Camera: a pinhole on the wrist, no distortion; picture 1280 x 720 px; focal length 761.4 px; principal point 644.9 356.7 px. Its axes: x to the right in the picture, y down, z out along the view. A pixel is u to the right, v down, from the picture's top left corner.
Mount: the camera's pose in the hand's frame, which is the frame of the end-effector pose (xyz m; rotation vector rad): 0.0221 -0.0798 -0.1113 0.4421 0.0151 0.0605
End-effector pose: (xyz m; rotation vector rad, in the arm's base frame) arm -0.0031 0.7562 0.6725 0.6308 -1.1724 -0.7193
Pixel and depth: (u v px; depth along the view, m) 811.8 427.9 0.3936
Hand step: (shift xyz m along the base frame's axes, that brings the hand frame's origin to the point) -0.2594 -0.2397 -0.0208
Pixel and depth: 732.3 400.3 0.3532
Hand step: -0.2279 -0.2013 -0.0598
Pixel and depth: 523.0 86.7 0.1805
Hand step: -0.0599 -0.1380 -0.1575
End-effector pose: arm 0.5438 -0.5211 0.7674 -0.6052 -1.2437 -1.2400
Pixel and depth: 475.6 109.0 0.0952
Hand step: -0.1245 -0.0798 -0.0453
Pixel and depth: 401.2 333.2 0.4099
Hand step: -0.3305 0.1797 -0.0874
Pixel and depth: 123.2 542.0 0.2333
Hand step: -0.1525 0.1179 -0.1237
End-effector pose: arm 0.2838 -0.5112 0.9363 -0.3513 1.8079 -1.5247
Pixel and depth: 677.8 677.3 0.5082
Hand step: 0.2410 -0.3784 0.0675
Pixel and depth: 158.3 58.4 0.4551
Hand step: 0.2125 -0.1276 0.5043
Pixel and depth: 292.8 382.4 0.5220
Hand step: 0.3190 -0.2198 0.3447
